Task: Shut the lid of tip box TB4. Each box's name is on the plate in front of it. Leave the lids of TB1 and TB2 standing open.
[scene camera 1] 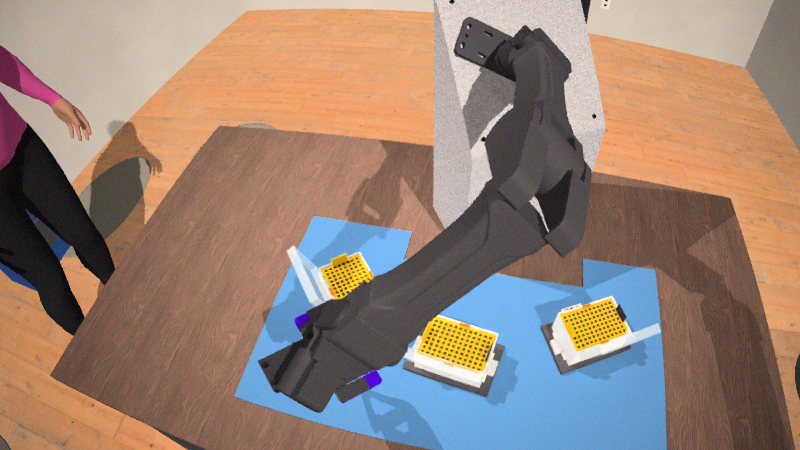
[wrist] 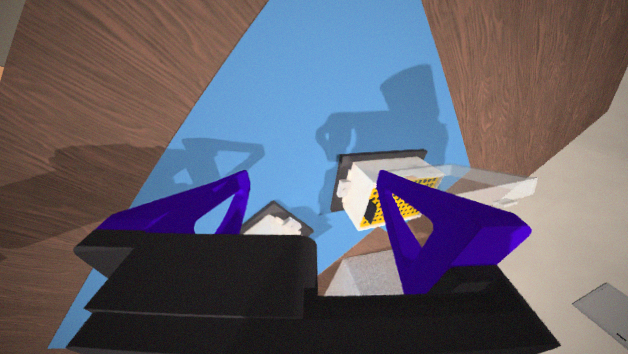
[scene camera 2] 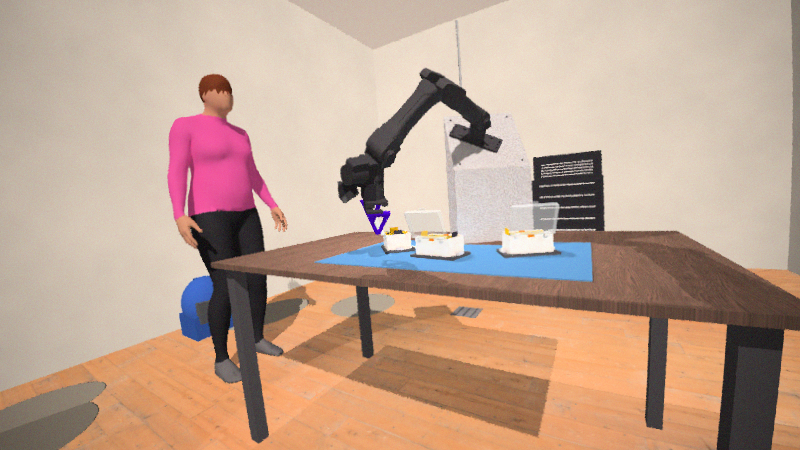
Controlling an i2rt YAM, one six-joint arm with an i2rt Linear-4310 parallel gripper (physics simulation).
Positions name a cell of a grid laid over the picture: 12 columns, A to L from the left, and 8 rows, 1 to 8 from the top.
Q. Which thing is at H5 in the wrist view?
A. A tip box TB4.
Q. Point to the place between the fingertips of my gripper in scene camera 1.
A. F7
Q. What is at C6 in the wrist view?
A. My gripper.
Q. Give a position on a tip box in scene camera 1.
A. I6
